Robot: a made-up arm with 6 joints. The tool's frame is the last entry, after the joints.
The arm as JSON. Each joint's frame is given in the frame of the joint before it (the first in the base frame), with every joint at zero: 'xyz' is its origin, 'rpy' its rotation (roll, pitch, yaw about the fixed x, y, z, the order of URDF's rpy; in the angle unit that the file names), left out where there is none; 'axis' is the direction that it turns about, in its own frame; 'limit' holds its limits. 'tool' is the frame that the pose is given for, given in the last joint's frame.
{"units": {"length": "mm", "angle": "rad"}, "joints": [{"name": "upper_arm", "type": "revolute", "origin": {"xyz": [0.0, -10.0, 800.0]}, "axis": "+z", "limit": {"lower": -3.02, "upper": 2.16}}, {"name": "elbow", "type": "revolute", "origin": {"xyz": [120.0, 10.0, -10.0], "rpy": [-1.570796, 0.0, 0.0]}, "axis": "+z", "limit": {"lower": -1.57, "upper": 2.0}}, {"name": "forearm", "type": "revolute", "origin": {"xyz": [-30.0, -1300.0, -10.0], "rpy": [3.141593, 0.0, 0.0]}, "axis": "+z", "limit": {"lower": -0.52, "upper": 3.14}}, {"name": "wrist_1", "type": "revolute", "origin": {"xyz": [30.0, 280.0, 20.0], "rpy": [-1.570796, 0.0, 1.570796]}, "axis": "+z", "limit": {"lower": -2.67, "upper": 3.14}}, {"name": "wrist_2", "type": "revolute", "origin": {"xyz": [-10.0, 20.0, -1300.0], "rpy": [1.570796, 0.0, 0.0]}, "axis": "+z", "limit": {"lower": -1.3, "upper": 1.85}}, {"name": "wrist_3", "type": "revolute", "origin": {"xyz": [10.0, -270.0, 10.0], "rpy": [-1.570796, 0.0, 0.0]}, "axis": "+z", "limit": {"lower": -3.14, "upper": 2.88}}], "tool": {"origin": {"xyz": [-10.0, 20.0, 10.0], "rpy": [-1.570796, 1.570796, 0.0]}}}
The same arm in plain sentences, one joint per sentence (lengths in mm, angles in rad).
The arm has six revolute joints in a row. What follows holds with every joint at zero, and every direction is one of the base frame's.
The first joint lies 10.0 mm along -y and 800.0 mm along +z from the base frame's origin and rotates about +z, from -3.0200 to 2.1600 rad.
The second joint lies 120.0 mm along +x and 10.0 mm along +y and 10.0 mm along -z from the first joint and rotates about +y, from -1.5700 to 2.0000 rad.
The third joint lies 30.0 mm along -x and 10.0 mm along -y and 1300.0 mm along +z from the second joint and rotates about -y, from -0.5200 to 3.1400 rad.
The fourth joint lies 30.0 mm along +x and 20.0 mm along -y and 280.0 mm along +z from the third joint and rotates about -x, from -2.6700 to 3.1400 rad.
The fifth joint lies 1300.0 mm along +x and 20.0 mm along +y and 10.0 mm along -z from the fourth joint and rotates about -y, from -1.3000 to 1.8500 rad.
The sixth joint lies 270.0 mm along +x and 10.0 mm along -y and 10.0 mm along +z from the fifth joint and rotates about -x, from -3.1400 to 2.8800 rad.
The tool frame, which is the frame that the pose is given for, lies 10.0 mm along -x and 20.0 mm along +y and 10.0 mm along -z from the sixth joint; its axes are the base frame's turned by roll -1.5708, pitch 0.0000 and yaw 0.0000 rad (as in URDF: about the fixed x, then y, then z).

